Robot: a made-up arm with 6 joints.
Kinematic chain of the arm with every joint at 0, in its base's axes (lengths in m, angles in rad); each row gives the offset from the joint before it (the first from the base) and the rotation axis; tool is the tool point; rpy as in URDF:
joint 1: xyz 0 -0.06 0.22 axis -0.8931 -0.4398 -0.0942
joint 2: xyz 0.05 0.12 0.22 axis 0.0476 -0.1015 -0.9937
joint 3: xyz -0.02 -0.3 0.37 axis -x
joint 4: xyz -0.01 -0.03 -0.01 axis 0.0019 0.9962 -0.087
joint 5: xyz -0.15 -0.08 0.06 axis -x
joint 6: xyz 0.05 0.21 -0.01 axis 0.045 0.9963 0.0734
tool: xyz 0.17 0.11 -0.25 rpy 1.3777 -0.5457 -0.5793
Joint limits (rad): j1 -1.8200..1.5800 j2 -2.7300..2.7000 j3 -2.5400..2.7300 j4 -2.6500..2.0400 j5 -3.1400..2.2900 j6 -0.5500..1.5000
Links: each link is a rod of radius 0.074 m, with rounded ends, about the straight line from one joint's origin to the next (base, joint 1, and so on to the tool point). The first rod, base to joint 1, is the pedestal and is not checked.
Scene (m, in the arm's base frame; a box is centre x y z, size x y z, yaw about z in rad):
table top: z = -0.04
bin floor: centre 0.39 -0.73 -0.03 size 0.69 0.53 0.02 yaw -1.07
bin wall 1: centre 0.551 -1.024 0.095 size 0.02 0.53 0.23 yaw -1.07
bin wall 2: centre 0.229 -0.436 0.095 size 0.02 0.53 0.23 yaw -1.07
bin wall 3: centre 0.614 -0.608 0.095 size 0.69 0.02 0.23 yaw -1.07
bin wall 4: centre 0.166 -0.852 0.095 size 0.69 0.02 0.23 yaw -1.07
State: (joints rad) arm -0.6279 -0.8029 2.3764 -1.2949 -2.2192 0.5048
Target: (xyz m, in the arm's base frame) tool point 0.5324 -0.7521 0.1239
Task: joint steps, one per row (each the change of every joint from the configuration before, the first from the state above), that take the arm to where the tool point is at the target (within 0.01 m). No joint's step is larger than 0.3 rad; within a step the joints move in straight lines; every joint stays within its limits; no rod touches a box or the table.
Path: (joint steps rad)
1: -0.2075 -0.2444 -0.0285 -0.1201 0.1670 0.0604
2: -0.2075 -0.2443 -0.0285 -0.1201 0.1670 0.0605

